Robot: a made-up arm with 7 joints.
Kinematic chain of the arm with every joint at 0, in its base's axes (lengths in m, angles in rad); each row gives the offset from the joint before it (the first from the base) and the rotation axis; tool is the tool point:
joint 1: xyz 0 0.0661 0 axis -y
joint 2: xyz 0 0.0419 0 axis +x
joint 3: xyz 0 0 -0.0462 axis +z
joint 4: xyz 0 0 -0.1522 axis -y
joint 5: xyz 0 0 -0.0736 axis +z
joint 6: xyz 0 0 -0.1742 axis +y
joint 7: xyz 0 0 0 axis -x
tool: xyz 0 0 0
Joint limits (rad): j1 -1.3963..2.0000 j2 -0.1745..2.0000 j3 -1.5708..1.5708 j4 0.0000..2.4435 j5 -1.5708..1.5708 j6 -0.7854..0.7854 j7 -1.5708..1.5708
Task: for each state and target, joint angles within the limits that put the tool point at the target. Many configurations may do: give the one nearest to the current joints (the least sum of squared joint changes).
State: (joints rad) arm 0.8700 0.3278 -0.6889 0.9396 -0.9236 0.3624 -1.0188
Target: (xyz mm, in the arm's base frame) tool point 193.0 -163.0 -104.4
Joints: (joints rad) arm 0.7363 -0.1745 -1.2651 1.3574 -0.9236 0.3624 -1.0188
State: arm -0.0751 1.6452 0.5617 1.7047 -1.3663 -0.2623 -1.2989
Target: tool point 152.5 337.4 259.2
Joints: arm 0.0626 1.9477 0.7183 1.1261 -1.3663 -0.2623 -1.2989
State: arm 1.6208 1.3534 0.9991 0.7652 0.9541 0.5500 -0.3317
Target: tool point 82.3 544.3 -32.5
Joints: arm 1.0563 1.3022 1.1987 0.1359 0.9541 0.5500 -0.3317
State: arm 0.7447 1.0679 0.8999 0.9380 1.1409 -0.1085 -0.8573
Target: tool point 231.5 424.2 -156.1
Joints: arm 0.5899 0.6089 0.8130 0.6683 1.1409 -0.1085 -0.8573
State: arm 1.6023 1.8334 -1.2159 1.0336 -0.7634 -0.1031 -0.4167
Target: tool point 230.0 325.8 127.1
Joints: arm 1.6865 1.4841 -1.1510 1.4102 -0.7634 -0.1031 -0.4167
